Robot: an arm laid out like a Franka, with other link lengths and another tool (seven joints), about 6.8 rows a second.
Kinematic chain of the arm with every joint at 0, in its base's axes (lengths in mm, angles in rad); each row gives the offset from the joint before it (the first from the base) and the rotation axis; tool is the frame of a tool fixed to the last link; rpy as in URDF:
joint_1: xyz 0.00 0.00 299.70 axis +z
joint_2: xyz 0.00 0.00 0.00 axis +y
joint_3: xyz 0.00 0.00 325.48 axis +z
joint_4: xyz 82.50 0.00 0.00 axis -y
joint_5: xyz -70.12 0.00 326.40 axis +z
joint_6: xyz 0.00 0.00 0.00 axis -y
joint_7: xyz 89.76 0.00 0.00 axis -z
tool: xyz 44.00 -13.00 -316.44 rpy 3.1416 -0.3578 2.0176
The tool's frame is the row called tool.
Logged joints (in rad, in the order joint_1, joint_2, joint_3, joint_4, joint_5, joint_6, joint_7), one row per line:
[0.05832, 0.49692, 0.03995, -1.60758, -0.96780, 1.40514, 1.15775]
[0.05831, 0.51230, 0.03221, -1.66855, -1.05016, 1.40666, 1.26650]
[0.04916, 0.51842, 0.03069, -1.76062, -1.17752, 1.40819, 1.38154]
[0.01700, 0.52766, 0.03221, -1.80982, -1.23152, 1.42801, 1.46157]
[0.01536, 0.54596, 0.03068, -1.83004, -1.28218, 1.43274, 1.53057]
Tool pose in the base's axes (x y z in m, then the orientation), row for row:
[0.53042, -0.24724, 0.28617, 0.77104, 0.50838, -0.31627, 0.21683]
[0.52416, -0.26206, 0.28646, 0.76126, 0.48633, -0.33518, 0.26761]
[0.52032, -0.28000, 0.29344, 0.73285, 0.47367, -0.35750, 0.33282]
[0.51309, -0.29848, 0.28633, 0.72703, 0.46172, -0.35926, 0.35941]
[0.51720, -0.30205, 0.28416, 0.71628, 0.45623, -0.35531, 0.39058]
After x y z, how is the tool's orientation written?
As a quaternion, x y z w.
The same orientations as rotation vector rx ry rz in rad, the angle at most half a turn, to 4 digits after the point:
[2.1361, 1.4084, -0.8762]
[2.0540, 1.3122, -0.9044]
[1.9141, 1.2372, -0.9338]
[1.8747, 1.1906, -0.9264]
[1.8200, 1.1592, -0.9028]

